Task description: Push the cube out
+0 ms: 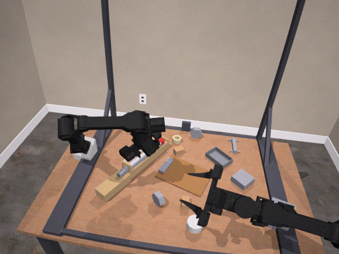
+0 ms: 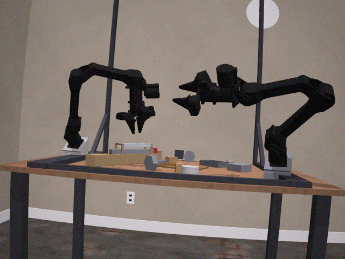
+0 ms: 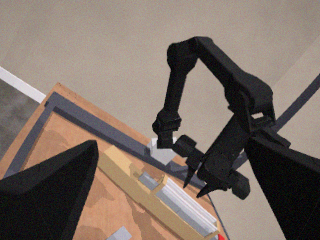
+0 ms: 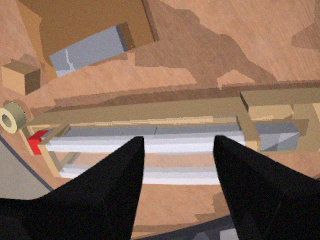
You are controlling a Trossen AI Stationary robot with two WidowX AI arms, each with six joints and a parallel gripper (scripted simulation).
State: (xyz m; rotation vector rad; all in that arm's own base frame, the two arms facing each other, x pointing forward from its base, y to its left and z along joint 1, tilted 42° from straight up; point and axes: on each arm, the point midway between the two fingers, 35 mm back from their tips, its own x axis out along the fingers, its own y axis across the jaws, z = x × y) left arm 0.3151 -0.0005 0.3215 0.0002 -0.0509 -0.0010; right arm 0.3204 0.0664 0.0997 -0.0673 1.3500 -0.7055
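The red cube lies 21 cm behind my right hand and 12 cm below it. Also, from my right hand: grey block: 44 cm to the left, 17 cm behind, 16 cm below; then grey tray: 30 cm to the left, 28 cm behind, 17 cm below.
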